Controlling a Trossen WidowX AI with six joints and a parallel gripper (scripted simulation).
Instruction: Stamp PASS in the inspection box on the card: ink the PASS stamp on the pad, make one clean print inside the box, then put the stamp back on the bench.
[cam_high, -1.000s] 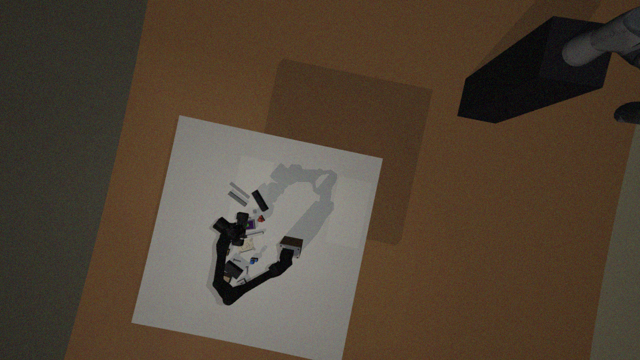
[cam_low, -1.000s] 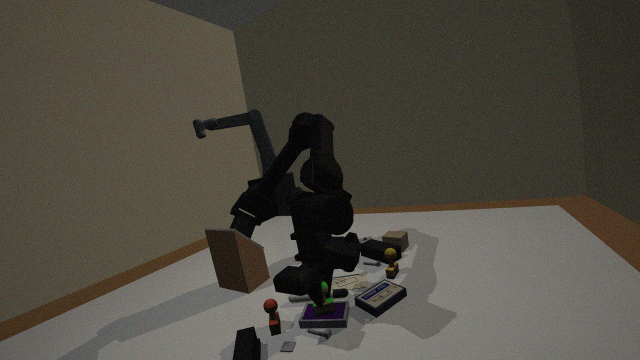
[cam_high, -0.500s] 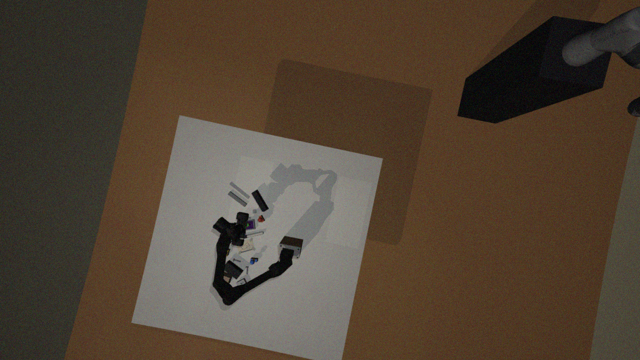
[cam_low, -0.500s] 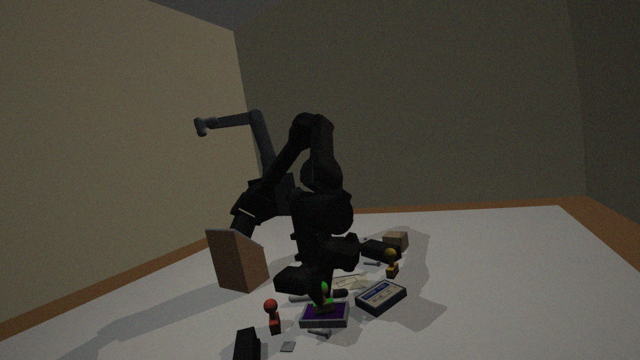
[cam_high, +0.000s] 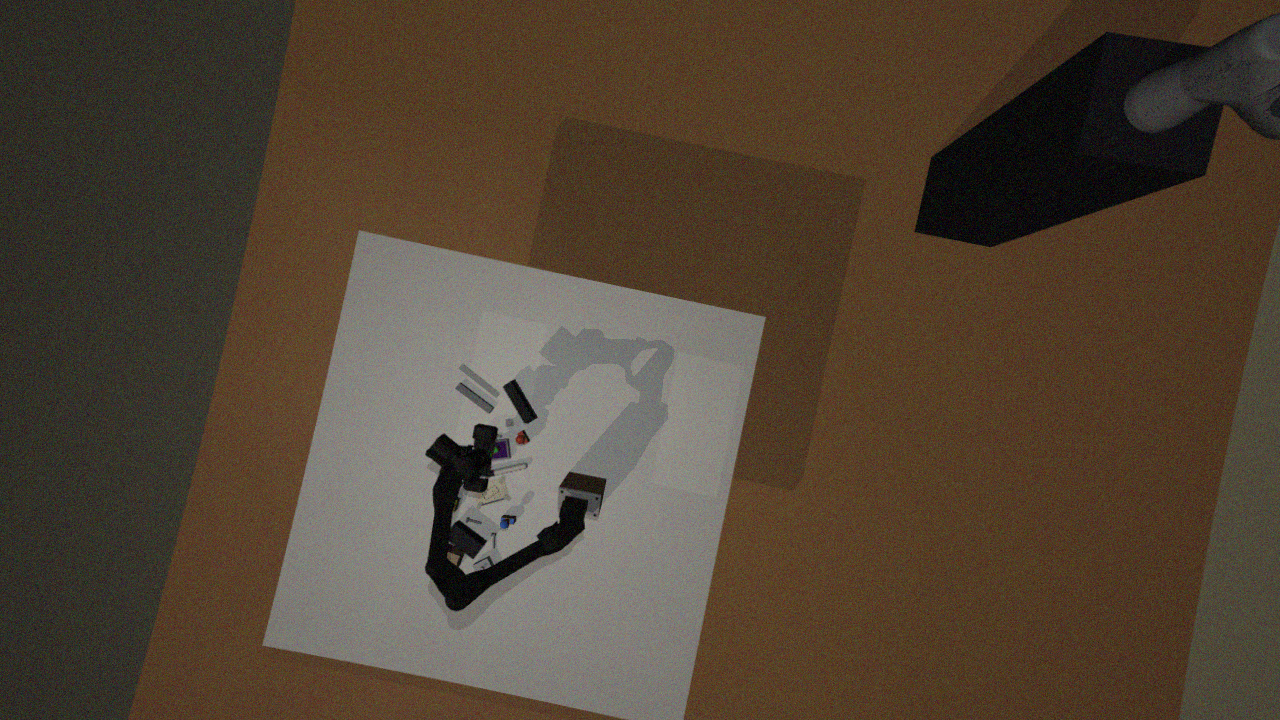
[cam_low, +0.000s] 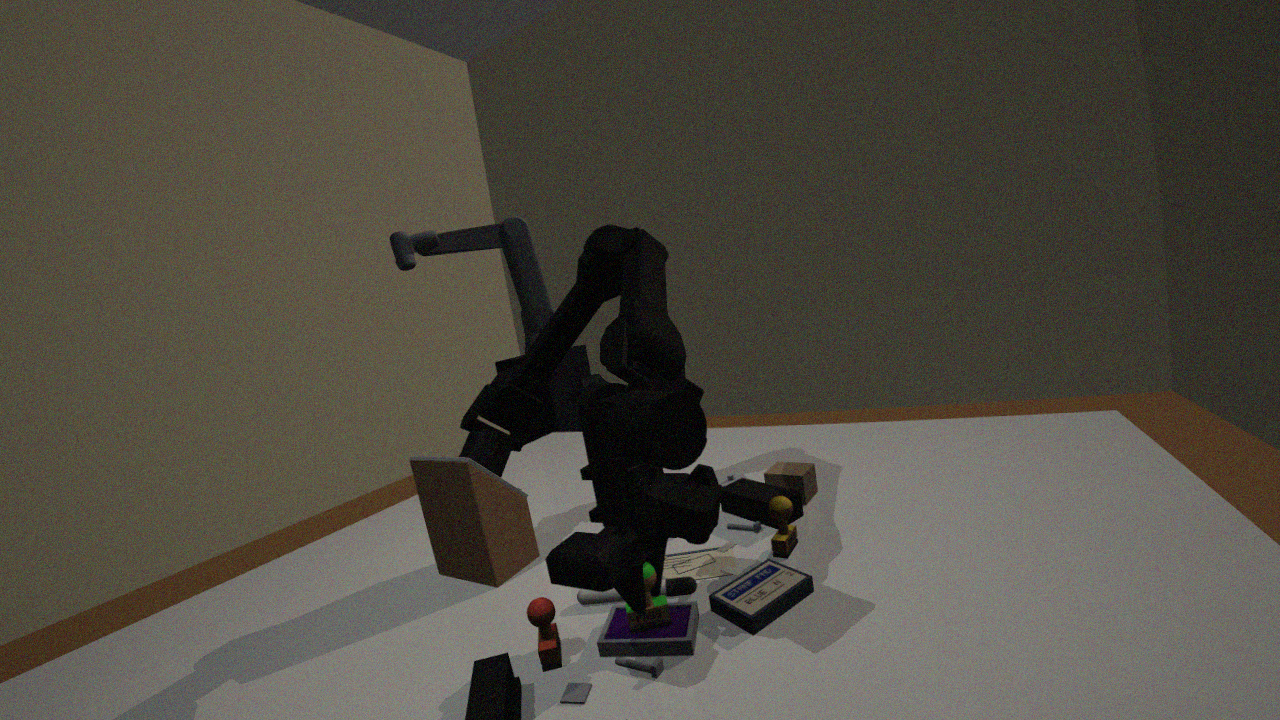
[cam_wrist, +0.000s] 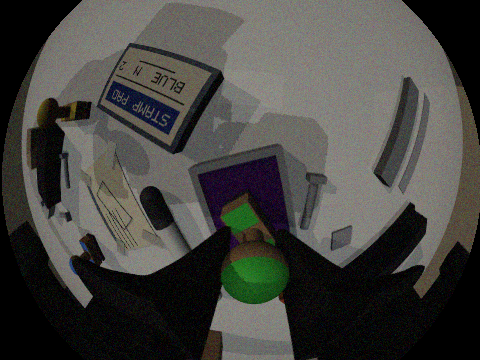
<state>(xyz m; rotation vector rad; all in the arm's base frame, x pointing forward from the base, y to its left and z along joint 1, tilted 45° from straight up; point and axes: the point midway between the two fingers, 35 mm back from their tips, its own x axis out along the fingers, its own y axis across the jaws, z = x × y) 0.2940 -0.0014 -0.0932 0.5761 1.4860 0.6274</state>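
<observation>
Right now the green-knobbed PASS stamp is right at my gripper tip. The rest, counted from my gripper tip: dark marker 3 cm behind, 6 cm to the left, 3 cm below; then purple ink pad 3 cm below; then red stamp 8 cm behind, 6 cm to the right, 2 cm below.
</observation>
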